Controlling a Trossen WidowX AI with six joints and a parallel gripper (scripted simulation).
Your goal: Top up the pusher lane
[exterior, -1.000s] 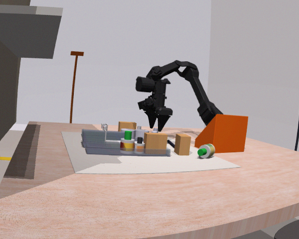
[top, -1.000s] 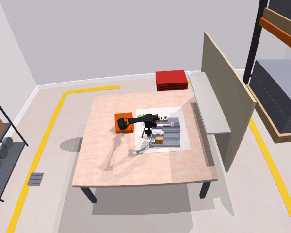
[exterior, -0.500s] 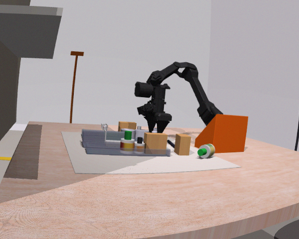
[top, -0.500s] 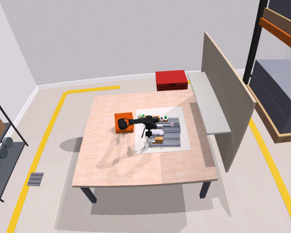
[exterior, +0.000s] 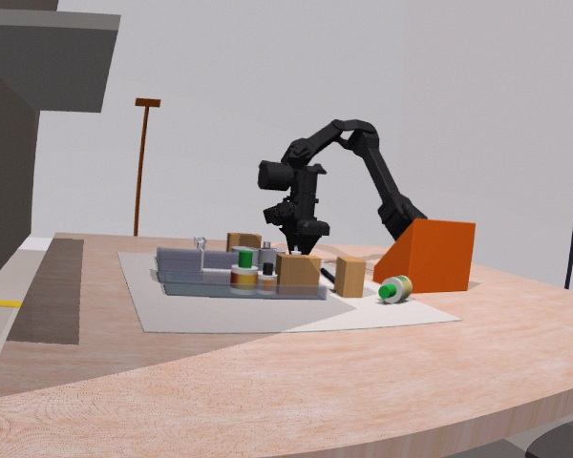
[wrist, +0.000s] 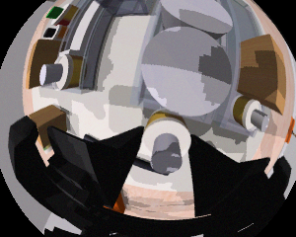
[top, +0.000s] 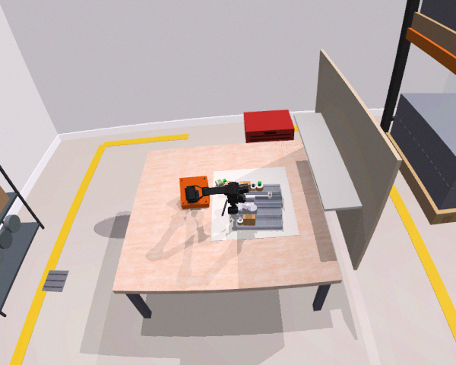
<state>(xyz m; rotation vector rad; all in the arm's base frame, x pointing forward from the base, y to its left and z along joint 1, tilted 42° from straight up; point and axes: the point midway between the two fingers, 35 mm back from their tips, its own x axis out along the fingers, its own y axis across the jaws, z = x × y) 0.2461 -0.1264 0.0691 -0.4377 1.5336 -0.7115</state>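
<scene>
Right now my gripper tip is 17 cm to the right of the black-lidded jar, 17 cm short of it and 1 cm below it. From my gripper tip the other things lie so: pusher plate: 17 cm ahead, 6 cm to the left, 2 cm above; then sprung lane: 22 cm ahead, 6 cm to the left, 1 cm below.
</scene>
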